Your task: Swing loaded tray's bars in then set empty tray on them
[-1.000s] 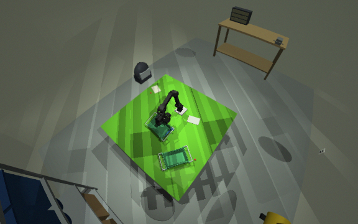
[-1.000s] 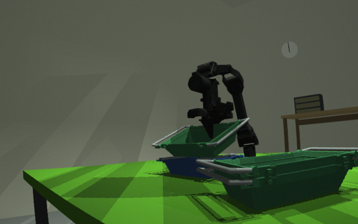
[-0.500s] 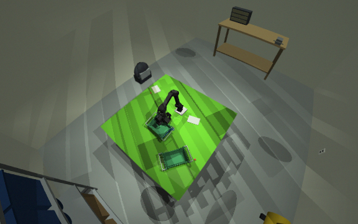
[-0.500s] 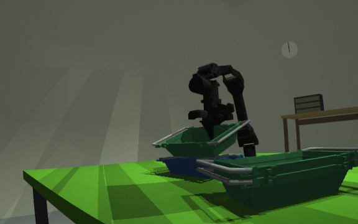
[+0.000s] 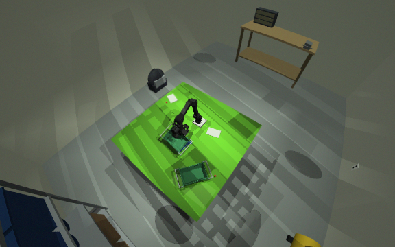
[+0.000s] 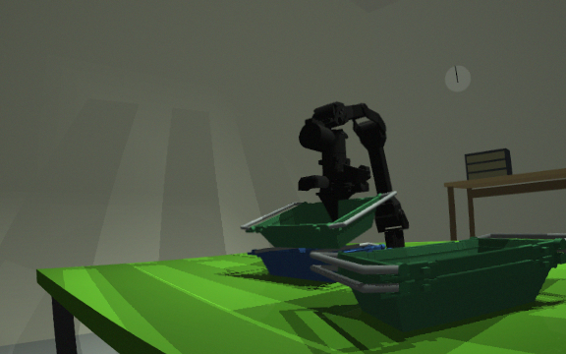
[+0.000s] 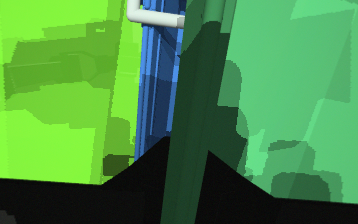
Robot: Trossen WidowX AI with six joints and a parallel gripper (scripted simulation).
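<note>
Now: the green plastic tray 7 cm ahead of my gripper tip, 1 cm to the right of it and 1 cm above it. The rest, counted from my gripper tip: small red block: 50 cm to the left, 14 cm ahead, 11 cm below.
</note>
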